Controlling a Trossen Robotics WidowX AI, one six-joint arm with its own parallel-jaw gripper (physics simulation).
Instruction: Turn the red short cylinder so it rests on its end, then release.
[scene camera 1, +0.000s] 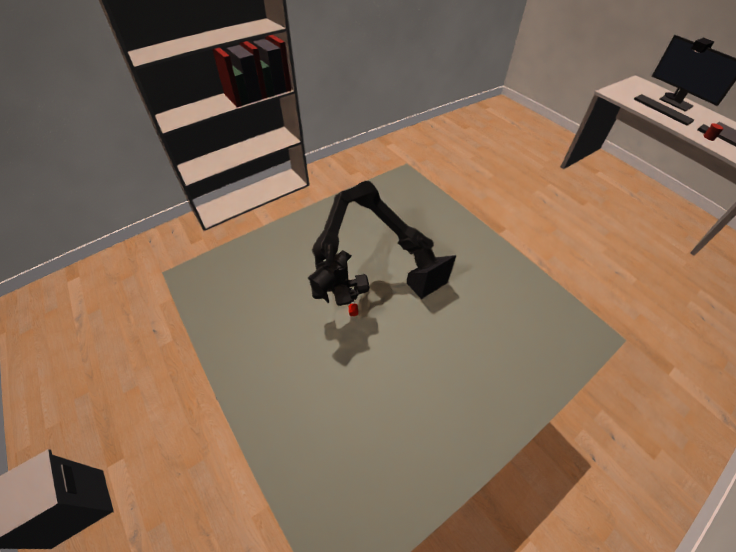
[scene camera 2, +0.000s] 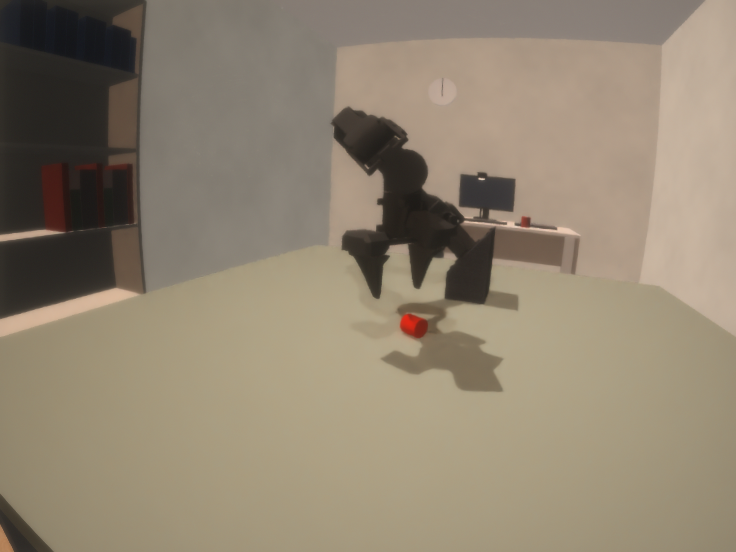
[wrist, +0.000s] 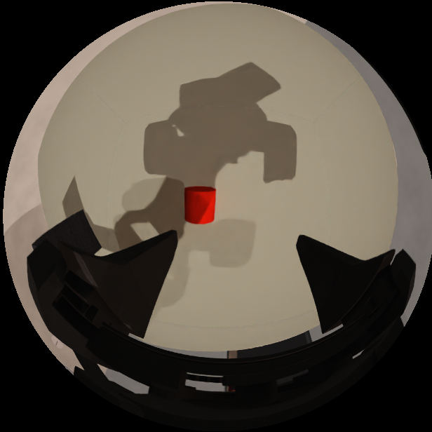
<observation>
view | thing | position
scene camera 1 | my gripper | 341, 300
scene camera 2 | my gripper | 397, 292
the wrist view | my gripper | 240, 239
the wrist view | red short cylinder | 199, 201
</observation>
